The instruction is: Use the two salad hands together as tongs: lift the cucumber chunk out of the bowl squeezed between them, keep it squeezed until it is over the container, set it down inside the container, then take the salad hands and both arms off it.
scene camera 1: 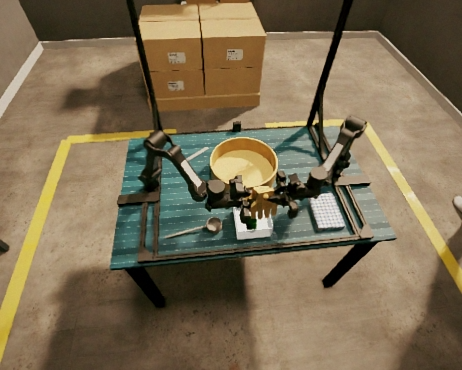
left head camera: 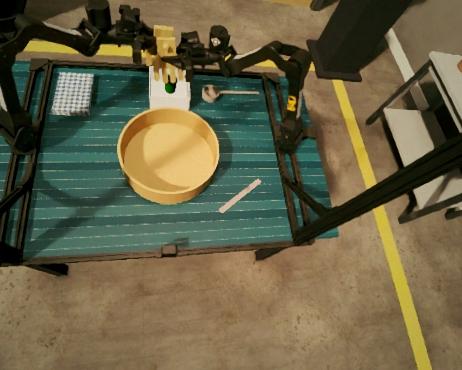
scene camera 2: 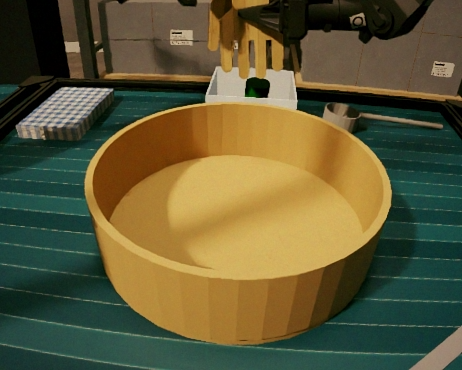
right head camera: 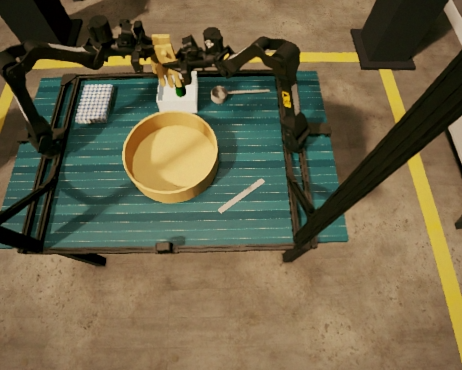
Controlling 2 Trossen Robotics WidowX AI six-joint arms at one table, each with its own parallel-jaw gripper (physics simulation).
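Pixels of known places: left gripper, fingertip midpoint: (scene camera 1: 263, 196) (left head camera: 164, 37) (right head camera: 163, 45); right gripper, fingertip midpoint: (left head camera: 161, 56) (scene camera 2: 238, 12) (right head camera: 162, 63); left arm's base, origin of the base link: (scene camera 1: 335, 170) (left head camera: 24, 145) (right head camera: 51, 151); right arm's base, origin of the base link: (scene camera 1: 152, 185) (left head camera: 285, 147) (right head camera: 293, 145).
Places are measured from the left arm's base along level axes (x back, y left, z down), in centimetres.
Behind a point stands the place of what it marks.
The dark green cucumber chunk (left head camera: 170, 87) @(x -47.8, y 24.6, z -2.4 cm) (right head camera: 180, 91) @(x -48.3, y 24.6, z -2.4 cm) (scene camera 1: 252, 223) @(x -48.2, y 28.4, z -5.0 cm) (scene camera 2: 257, 87) @(x -48.2, y 24.7, z -4.6 cm) is inside the white container (left head camera: 171, 102) @(x -48.0, y 17.2, z -2.7 cm) (right head camera: 186, 106) @(x -51.0, y 17.2, z -2.3 cm) (scene camera 1: 254, 233) @(x -47.7, y 31.9, z -2.7 cm) (scene camera 2: 278, 101) @(x -51.7, y 17.2, z -5.4 cm), below the salad hands' tips and apart from them in scene camera 2; the front wall hides its base there. The wooden salad hands (left head camera: 163, 45) @(x -45.1, y 23.4, z -23.0 cm) (right head camera: 162, 49) @(x -45.6, y 24.0, z -23.8 cm) (scene camera 1: 263, 202) (scene camera 2: 261, 52) @(x -48.5, y 23.0, z -11.5 cm) hang tines down above the container, overlapping. My left gripper (left head camera: 146, 53) (right head camera: 146, 53) (scene camera 1: 277, 198) is shut on one salad hand. My right gripper (left head camera: 180, 61) (right head camera: 178, 64) (scene camera 1: 246, 202) is shut on the other.
The big wooden bowl (left head camera: 165, 197) @(x -45.0, y -21.0, z -4.4 cm) (right head camera: 172, 195) @(x -48.3, y -21.1, z -5.6 cm) (scene camera 2: 235, 305) @(x -47.9, y -21.1, z -4.2 cm) stands beside the container. A checked cloth block (left head camera: 73, 93) @(x -13.0, y 21.6, z -0.6 cm) (scene camera 1: 327, 212) @(x -12.7, y 24.1, z -0.5 cm) (scene camera 2: 65, 112) @(x -13.9, y 19.5, z -0.5 cm) and a metal scoop (left head camera: 210, 93) @(x -64.0, y 26.0, z 1.5 cm) (scene camera 1: 214, 225) @(x -63.7, y 24.1, z 1.5 cm) (scene camera 2: 341, 117) @(x -63.1, y 21.5, z -1.5 cm) flank the container. A pale strip (left head camera: 240, 196) @(x -71.1, y -19.2, z 1.7 cm) (right head camera: 241, 196) @(x -71.1, y -19.2, z 1.7 cm) lies beyond the bowl.
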